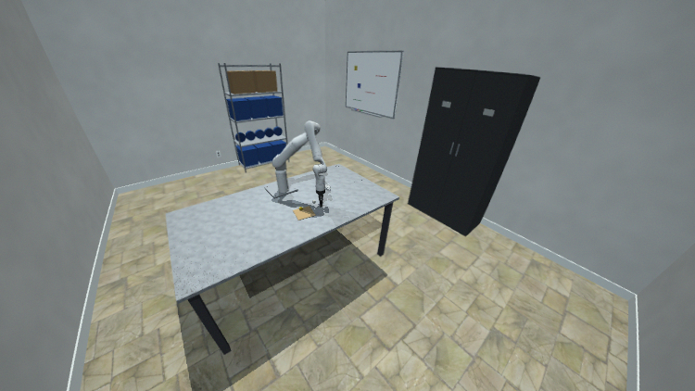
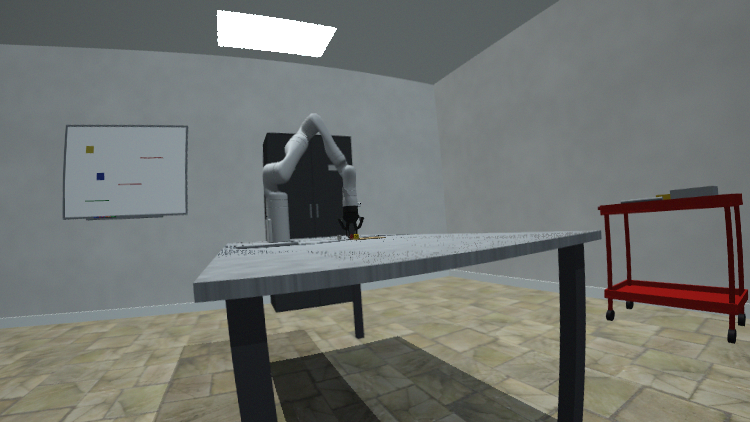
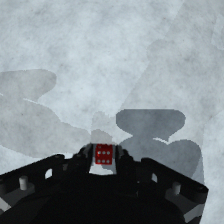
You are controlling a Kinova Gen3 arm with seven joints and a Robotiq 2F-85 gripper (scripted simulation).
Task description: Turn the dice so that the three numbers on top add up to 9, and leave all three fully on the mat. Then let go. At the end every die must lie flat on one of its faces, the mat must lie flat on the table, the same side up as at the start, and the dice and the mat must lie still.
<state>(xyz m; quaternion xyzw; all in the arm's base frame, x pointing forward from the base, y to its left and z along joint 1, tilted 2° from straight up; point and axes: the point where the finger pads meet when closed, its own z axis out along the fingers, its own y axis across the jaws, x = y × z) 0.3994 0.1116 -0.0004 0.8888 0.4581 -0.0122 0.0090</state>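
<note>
The red die lies 1 cm below my hand. The rest, counted from my hand: tan mat 1 cm behind, 16 cm to the right, 2 cm below; yellow die 6 cm behind, 16 cm to the right, 1 cm below; white die 8 cm behind, 1 cm to the right, 1 cm below.
</note>
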